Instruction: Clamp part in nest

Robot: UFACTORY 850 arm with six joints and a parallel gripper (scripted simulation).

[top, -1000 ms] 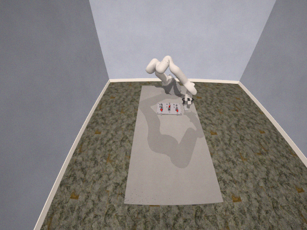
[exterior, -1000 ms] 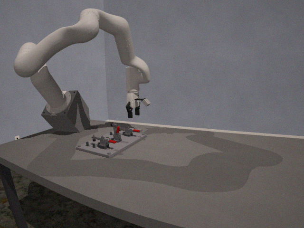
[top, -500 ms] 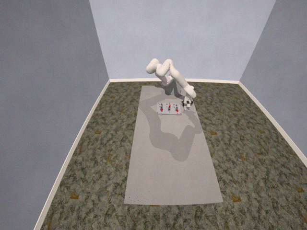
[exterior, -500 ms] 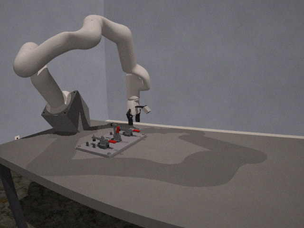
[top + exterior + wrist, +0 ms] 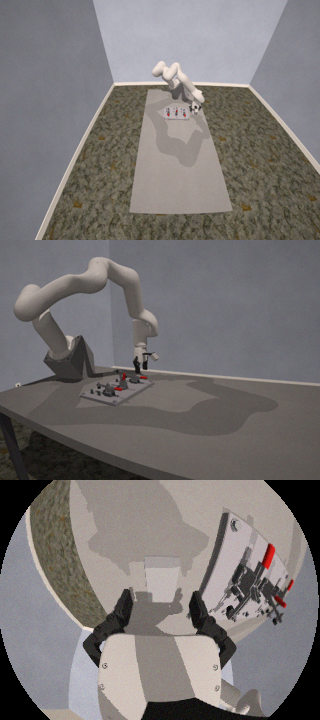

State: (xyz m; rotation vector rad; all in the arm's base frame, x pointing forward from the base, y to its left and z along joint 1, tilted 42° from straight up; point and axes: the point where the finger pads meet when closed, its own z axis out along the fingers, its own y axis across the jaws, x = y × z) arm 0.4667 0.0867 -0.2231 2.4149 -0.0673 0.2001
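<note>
Now: the part 5 cm below my hand. From my hand the other things lie so: fixture plate (25 cm to the right, 4 cm below, 2 cm behind).
</note>
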